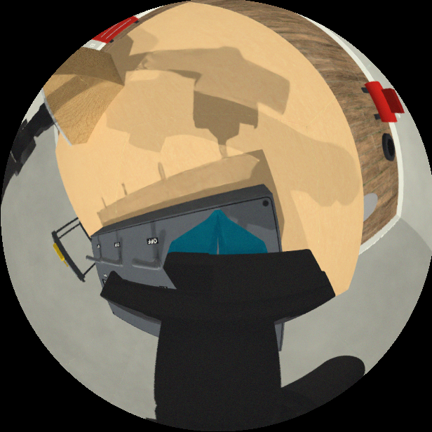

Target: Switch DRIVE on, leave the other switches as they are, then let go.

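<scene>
A dark grey switch panel [250, 195] lies below and in front of the gripper, partly hidden by it. Two switch levers show clearly on its left part: one lever [146, 263] near an OFF label [152, 241], and another lever [111, 262] farther left by a smaller label [117, 245]. A further small label [98, 246] is at the far left. The name DRIVE cannot be read, and its switch cannot be told apart here. My gripper [217, 214] is shut, with its teal fingertips together over the right part of the panel and nothing between them.
The panel stands on a light wooden table top [320, 165]. A wooden block [87, 95] is at the upper left. A black frame with a yellow part [59, 251] is beyond the left edge. Red objects [116, 29] [381, 102] and a black ring [384, 146] lie farther out.
</scene>
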